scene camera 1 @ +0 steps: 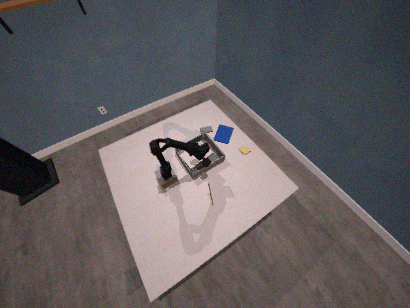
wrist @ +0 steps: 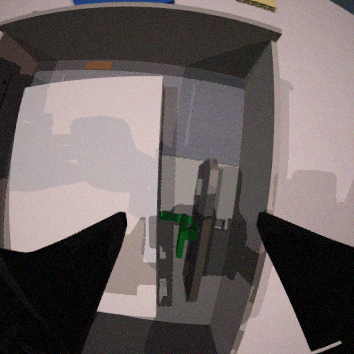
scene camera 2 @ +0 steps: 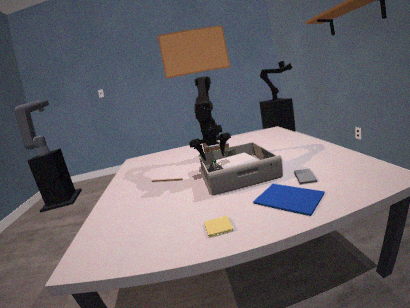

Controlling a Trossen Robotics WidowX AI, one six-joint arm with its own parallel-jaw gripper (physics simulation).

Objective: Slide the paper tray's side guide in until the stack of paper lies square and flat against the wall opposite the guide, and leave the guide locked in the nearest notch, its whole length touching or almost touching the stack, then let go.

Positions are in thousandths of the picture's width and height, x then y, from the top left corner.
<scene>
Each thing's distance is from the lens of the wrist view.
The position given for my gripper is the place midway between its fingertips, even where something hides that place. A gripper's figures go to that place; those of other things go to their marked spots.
my gripper (wrist: 544, 620): 0.10 m
white paper stack (wrist: 242, 422): 0.18 m
</scene>
